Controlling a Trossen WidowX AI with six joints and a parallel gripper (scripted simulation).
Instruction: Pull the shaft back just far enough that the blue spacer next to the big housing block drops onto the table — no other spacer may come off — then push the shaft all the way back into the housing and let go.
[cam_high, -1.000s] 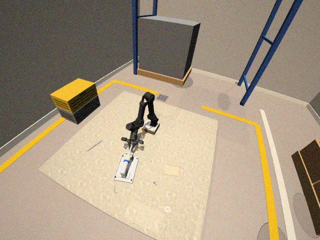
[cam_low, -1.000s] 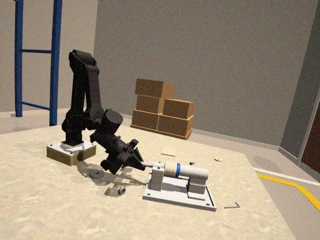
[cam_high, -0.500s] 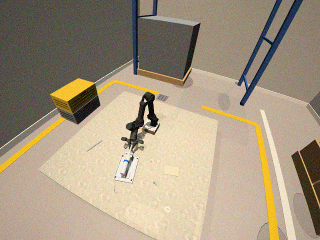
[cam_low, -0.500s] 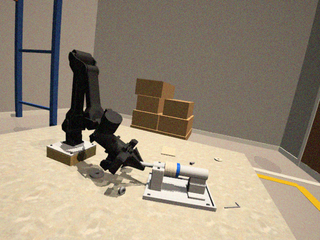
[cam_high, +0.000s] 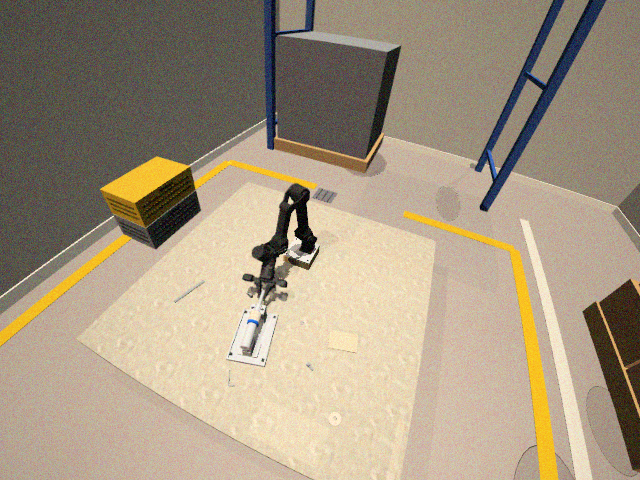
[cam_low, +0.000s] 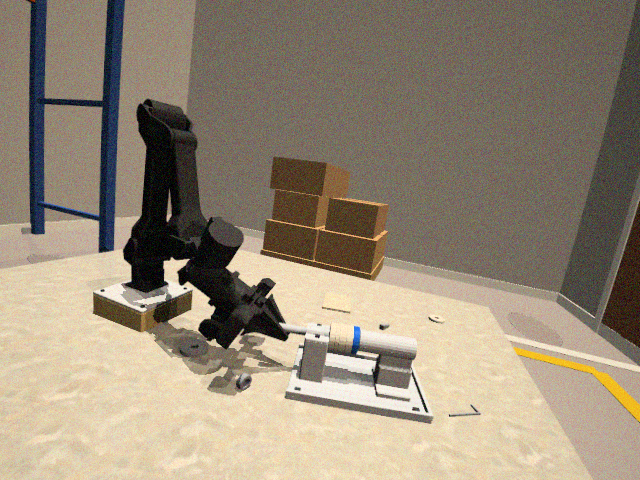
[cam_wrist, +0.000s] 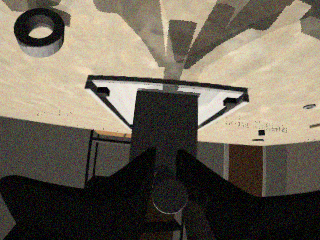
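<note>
My gripper tip is now 70 mm short of the grey shaft, 20 mm to the right of it and 20 mm below it. The rest, counted from my gripper tip: blue spacer 110 mm ahead, 30 mm to the left, 20 mm above; then grey washer 170 mm behind, 60 mm below, 30 mm to the right; then nut 80 mm to the right, 50 mm below, 30 mm behind.
</note>
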